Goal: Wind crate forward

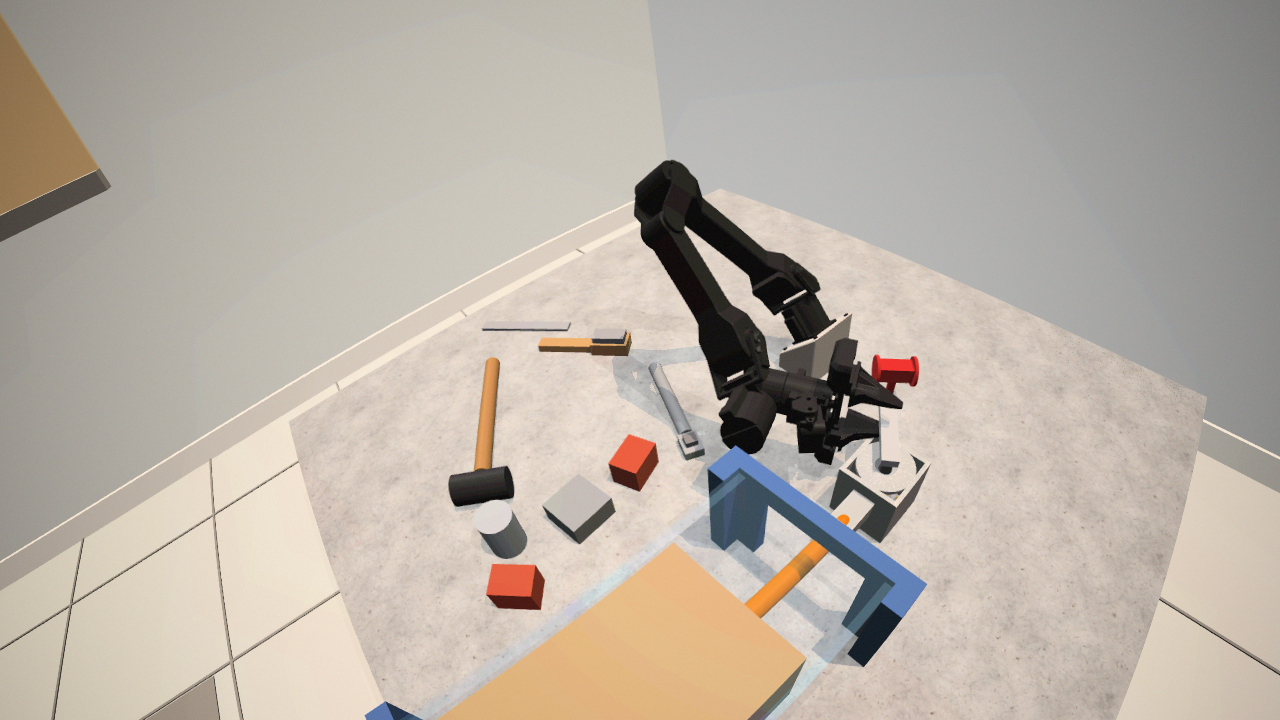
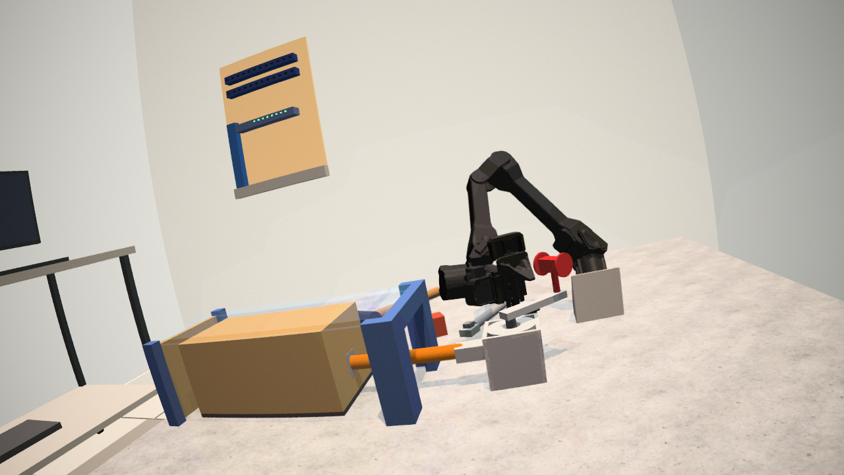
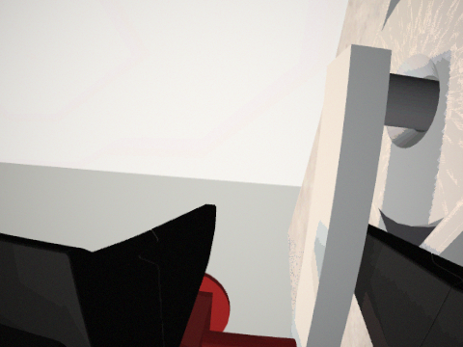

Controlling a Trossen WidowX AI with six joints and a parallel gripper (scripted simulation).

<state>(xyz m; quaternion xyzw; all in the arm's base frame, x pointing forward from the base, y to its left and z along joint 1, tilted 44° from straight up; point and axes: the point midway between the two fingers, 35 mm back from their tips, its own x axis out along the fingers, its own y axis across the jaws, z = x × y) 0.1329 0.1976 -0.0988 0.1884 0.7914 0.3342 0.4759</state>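
Now: gripper tip 2 cm to the left of the crank handle, 1 cm past it and 1 cm above it. From my gripper tip the other things lie so: blue steel frame (20 cm ahead, 3 cm to the left, 2 cm below); then red knob (4 cm to the right, 4 cm behind, 2 cm above); then grey winch (10 cm below, 3 cm ahead, 1 cm to the left).
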